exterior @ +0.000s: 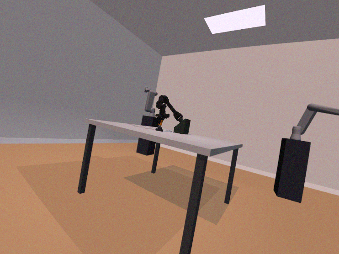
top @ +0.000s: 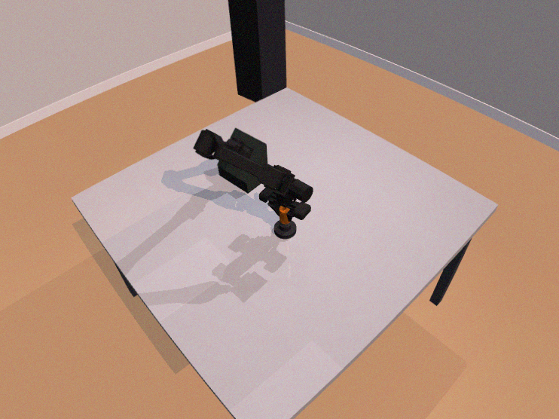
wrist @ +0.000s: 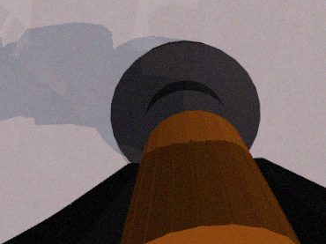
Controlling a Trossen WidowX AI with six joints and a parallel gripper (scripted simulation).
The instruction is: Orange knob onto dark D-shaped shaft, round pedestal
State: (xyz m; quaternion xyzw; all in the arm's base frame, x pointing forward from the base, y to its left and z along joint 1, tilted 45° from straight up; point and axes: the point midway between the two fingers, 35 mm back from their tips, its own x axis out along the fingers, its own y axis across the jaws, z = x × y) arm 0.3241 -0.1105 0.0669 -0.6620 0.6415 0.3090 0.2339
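The orange knob lies 20 mm above my gripper tip. From my gripper tip the other things lie so: round dark pedestal 40 mm below.
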